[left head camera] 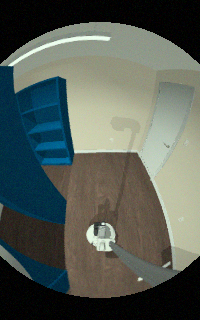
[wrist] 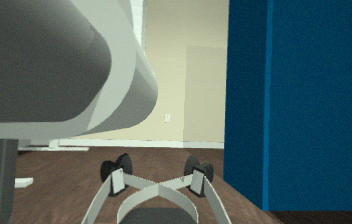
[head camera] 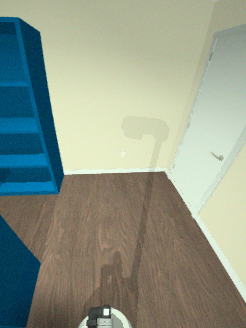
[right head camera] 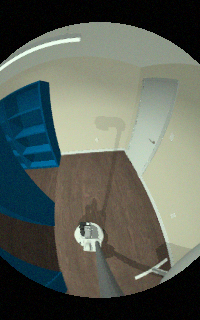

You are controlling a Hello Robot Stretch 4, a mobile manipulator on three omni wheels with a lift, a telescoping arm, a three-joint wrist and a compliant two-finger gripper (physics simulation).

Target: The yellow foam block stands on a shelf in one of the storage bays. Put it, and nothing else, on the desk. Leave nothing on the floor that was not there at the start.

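Frame: origin at the robot's base, x right, y ahead, z up, level; metres.
Where they show: gripper, fingertip midpoint: (left head camera: 95, 244) (wrist: 158, 167).
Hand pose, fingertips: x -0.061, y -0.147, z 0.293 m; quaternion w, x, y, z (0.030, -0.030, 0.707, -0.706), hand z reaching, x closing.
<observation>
After its pixels a point has its place.
The yellow foam block does not show in any of these views. My gripper (wrist: 158, 167) {x -0.061, y -0.147, z 0.293 m} is open and empty, low in the wrist view, with the wood floor behind it. A blue shelf unit (head camera: 49, 125) {x -0.843, y 1.685, z 0.924 m} (left head camera: 65, 120) {x -0.837, y 1.641, z 1.010 m} (right head camera: 47, 120) {x -0.827, y 1.577, z 1.093 m} stands against the far wall at the left; the parts of its shelves in view show no yellow. Of the desk, a white foot (right head camera: 146, 271) shows at the lower right of the right head view, and a white foot (wrist: 57, 148) {x 1.375, y -2.578, z -0.027 m} also shows at the left of the wrist view. The desk top is not clearly seen.
A near blue unit (head camera: 14, 280) {x -0.636, y 0.292, z 0.365 m} (left head camera: 22, 165) {x -0.644, y 0.347, z 1.156 m} (right head camera: 25, 200) {x -0.629, y 0.246, z 0.783 m} stands close at the left. A blue panel (wrist: 310, 100) {x -0.688, y -0.868, z 0.464 m} fills the right of the wrist view. A closed white door (head camera: 207, 115) {x 1.066, y 1.657, z 1.222 m} (left head camera: 170, 125) {x 1.108, y 1.375, z 1.252 m} (right head camera: 155, 120) {x 1.109, y 1.364, z 1.262 m} is at the right.
</observation>
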